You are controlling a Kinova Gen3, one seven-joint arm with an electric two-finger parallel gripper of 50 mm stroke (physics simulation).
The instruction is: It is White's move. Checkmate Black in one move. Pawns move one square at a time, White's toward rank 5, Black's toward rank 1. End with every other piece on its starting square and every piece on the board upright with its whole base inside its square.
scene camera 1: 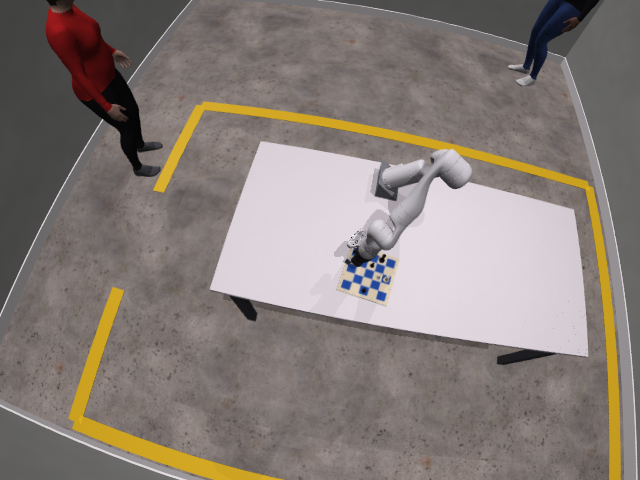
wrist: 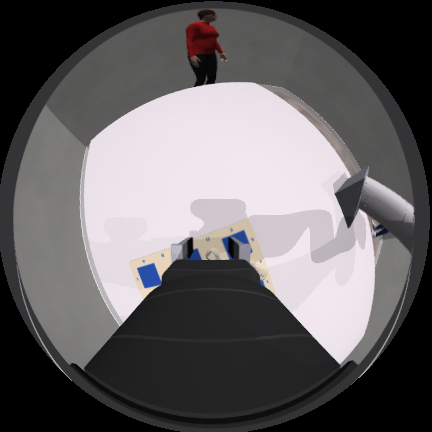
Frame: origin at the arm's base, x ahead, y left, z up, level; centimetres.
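Where they show: gripper, fingertip midpoint: [scene camera 1: 351, 258] [wrist: 210, 244]; arm's base, link origin: [scene camera 1: 387, 180] [wrist: 362, 192].
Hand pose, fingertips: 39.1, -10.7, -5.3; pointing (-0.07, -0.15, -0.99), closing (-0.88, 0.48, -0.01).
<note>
Things, the pixels of their top centre, and the offset from my fingertips, as dx, dy, dz. Level surfaces: height alone.
- cream chessboard, top centre: [wrist: 208, 305] [scene camera 1: 369, 273] +5.2, +8.7, -0.9
- tall black piece, top centre: [scene camera 1: 384, 254] -2.0, +13.3, +5.5
- smaller black piece, top centre: [scene camera 1: 373, 263] +1.4, +9.5, +2.3
- white table, surface height: dz -1.5
The blue and cream chessboard [scene camera 1: 345, 284] [wrist: 149, 276] lies on the table. My gripper [scene camera 1: 351, 262] [wrist: 210, 244] is open and empty, pointing down over the board's back left part. In the wrist view a pale piece [wrist: 213, 255] shows in the gap between the fingers, its lower part hidden by the gripper body. Another pale piece [wrist: 260, 273] shows right of the right finger. In the scene view a tall black piece [scene camera 1: 382, 257], a smaller black piece [scene camera 1: 371, 265], a black piece [scene camera 1: 363, 290] near the front edge, and two pale pieces [scene camera 1: 378, 277] [scene camera 1: 386, 279] stand on the board. Exact types are too small to tell.
The white table [scene camera 1: 491, 268] [wrist: 200, 150] carries the arm's base [scene camera 1: 386, 188] [wrist: 350, 197] behind the board. The arm hides part of the board's back left area. A person in red [scene camera 1: 85, 56] [wrist: 202, 40] stands beyond the left end, and another in blue trousers [scene camera 1: 542, 38] stands far behind.
</note>
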